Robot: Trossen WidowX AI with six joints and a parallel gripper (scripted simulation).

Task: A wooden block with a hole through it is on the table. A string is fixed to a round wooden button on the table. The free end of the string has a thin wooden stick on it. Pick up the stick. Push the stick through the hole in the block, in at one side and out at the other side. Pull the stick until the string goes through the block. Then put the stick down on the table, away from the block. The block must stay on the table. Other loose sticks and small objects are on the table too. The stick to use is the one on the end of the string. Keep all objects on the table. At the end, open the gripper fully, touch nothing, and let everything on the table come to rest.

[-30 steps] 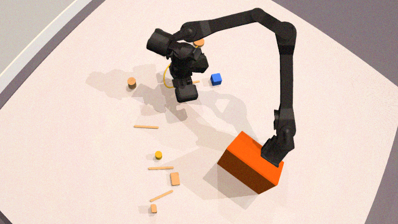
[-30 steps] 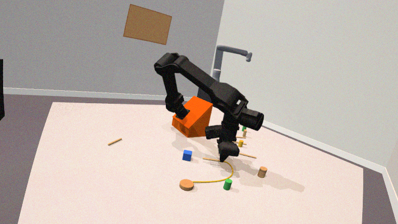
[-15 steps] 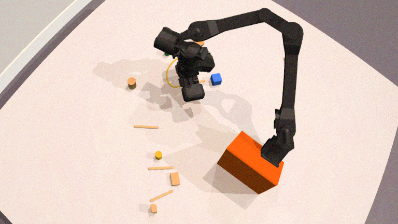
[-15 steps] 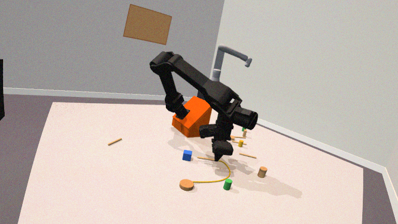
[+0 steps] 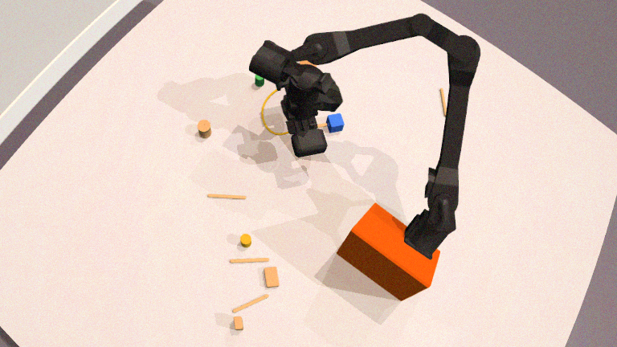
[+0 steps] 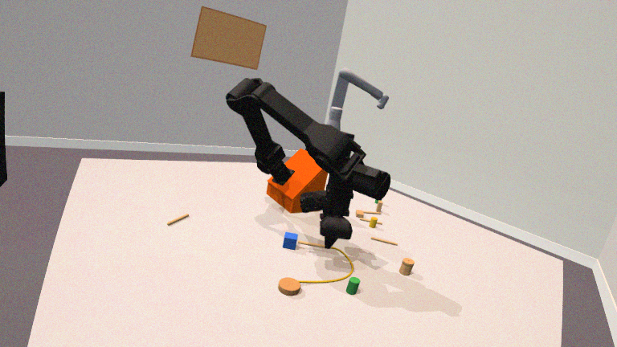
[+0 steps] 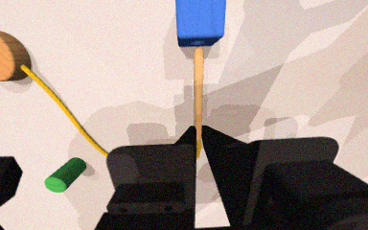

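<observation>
The blue block lies 60 mm to the right of my gripper tip and 60 mm behind it. Also, from my gripper tip: round wooden button (160 mm to the right, 70 mm ahead, 10 mm below); thin wooden stick (10 mm to the right, 10 mm behind); green cylinder (140 mm ahead, 60 mm to the right).
</observation>
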